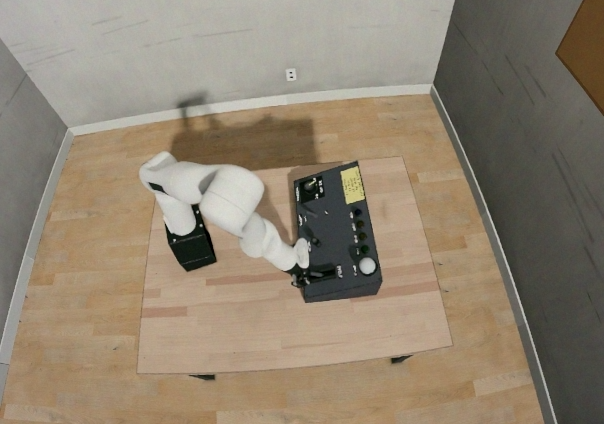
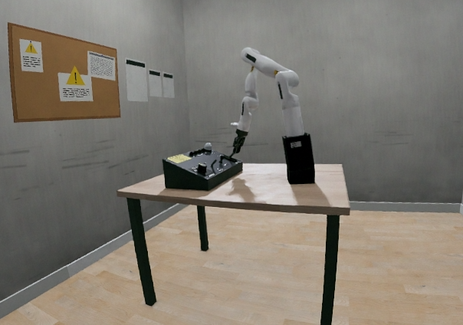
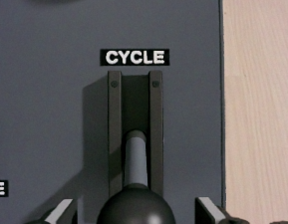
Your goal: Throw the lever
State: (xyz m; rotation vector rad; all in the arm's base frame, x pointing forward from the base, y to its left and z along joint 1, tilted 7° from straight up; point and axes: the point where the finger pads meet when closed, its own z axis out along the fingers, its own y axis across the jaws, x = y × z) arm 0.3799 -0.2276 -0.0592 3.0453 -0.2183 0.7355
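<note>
My hand is 3 cm short of the lever and 3 cm above it. From my hand the other things lie so: mode control 7 cm ahead, 11 cm to the left, 4 cm below; check toggle 8 cm ahead, 23 cm to the left, 4 cm below.
</note>
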